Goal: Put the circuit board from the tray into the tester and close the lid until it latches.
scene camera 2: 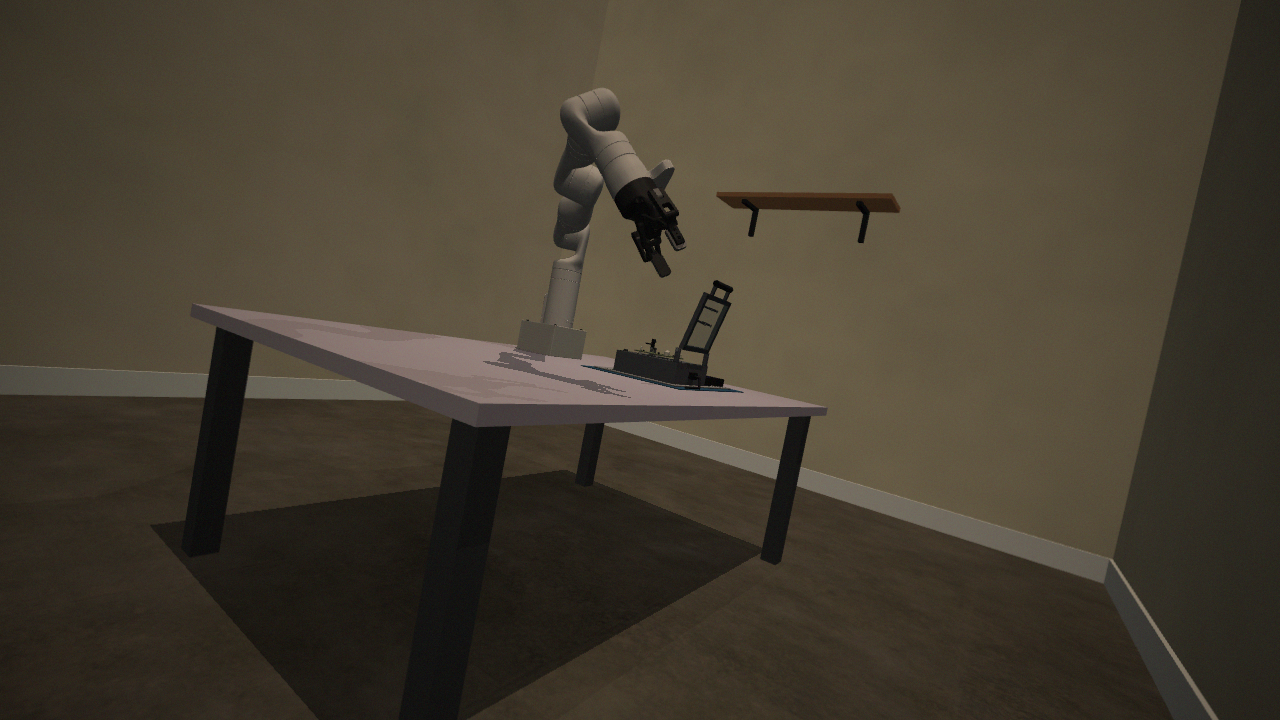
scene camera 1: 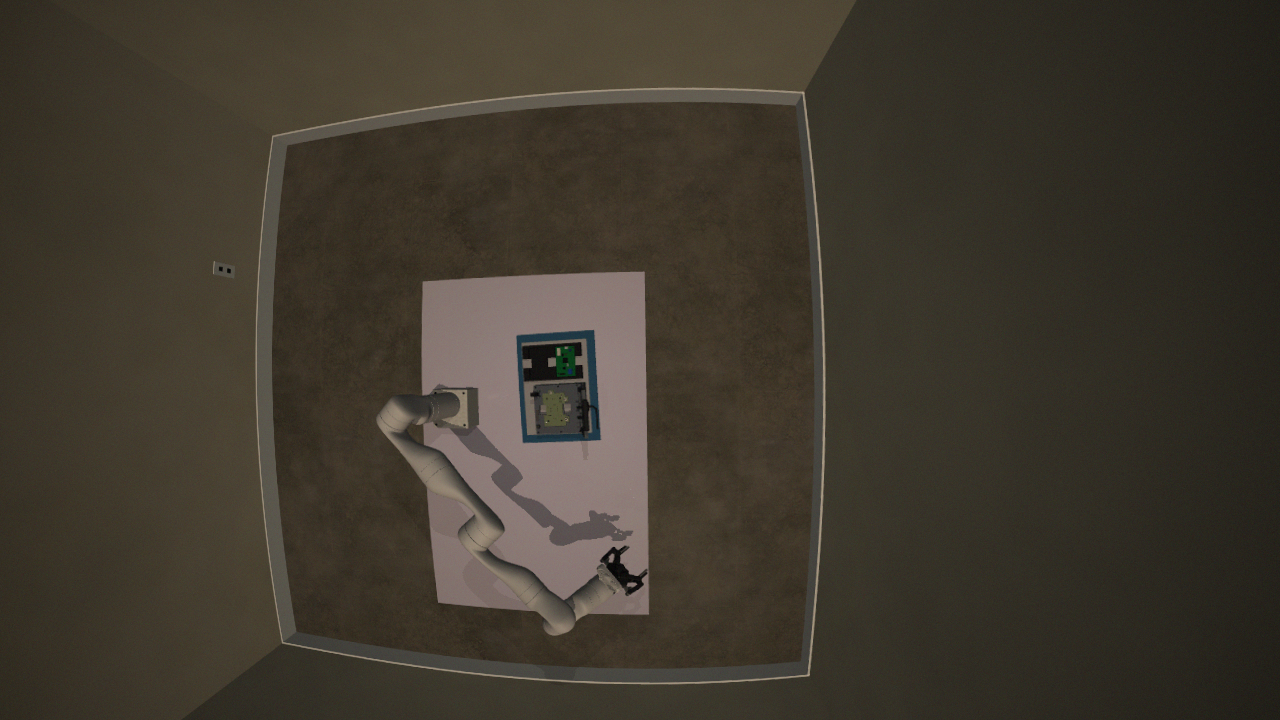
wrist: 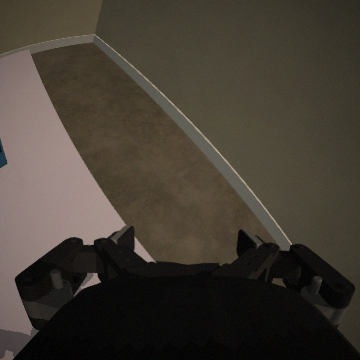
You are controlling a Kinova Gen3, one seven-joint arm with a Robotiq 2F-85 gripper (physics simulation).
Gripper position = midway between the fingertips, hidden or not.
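Open and holding nothing, the gripper [scene camera 2: 673, 262] appears in scene camera 1 [scene camera 1: 637, 558] and in the wrist view [wrist: 185, 240] as well. The scene also contains a tester lid [scene camera 2: 710, 313].
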